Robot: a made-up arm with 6 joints. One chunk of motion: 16 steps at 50 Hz.
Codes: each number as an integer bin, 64 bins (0 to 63) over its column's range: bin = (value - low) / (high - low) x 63, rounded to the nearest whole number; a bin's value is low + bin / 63 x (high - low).
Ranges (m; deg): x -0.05..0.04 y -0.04..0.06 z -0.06..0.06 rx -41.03..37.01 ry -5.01..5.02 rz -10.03..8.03
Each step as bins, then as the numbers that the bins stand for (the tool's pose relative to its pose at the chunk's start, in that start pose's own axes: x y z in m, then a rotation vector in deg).
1 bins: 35 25 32 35 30 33
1 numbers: 0.0000 -0.0003 0.0010 2.33 -0.23 -0.57
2 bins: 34 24 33 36 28 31
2 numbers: -0.0014 -0.0019 0.0029 3.56 -0.55 -1.14
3 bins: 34 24 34 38 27 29
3 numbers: -0.0014 -0.0019 0.0048 6.04 -0.71 -1.72
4 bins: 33 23 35 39 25 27
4 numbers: -0.0029 -0.0035 0.0067 7.28 -1.03 -2.29
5 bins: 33 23 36 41 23 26
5 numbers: -0.0029 -0.0035 0.0086 9.76 -1.35 -2.58
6 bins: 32 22 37 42 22 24
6 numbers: -0.0043 -0.0051 0.0105 11.00 -1.51 -3.15
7 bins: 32 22 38 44 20 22
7 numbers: -0.0043 -0.0051 0.0124 13.47 -1.83 -3.72
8 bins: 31 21 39 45 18 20
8 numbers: -0.0057 -0.0067 0.0143 14.71 -2.14 -4.30
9 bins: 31 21 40 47 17 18
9 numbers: -0.0057 -0.0067 0.0162 17.19 -2.30 -4.87
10 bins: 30 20 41 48 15 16
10 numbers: -0.0071 -0.0083 0.0181 18.43 -2.62 -5.44
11 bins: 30 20 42 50 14 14
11 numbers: -0.0071 -0.0083 0.0200 20.91 -2.78 -6.02
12 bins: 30 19 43 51 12 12
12 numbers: -0.0071 -0.0098 0.0219 22.15 -3.10 -6.59
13 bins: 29 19 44 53 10 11
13 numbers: -0.0086 -0.0098 0.0238 24.62 -3.42 -6.88
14 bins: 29 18 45 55 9 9
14 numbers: -0.0086 -0.0114 0.0257 27.10 -3.58 -7.45
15 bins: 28 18 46 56 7 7
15 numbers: -0.0100 -0.0114 0.0276 28.34 -3.90 -8.02
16 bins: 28 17 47 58 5 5
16 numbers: -0.0100 -0.0130 0.0295 30.82 -4.21 -8.60
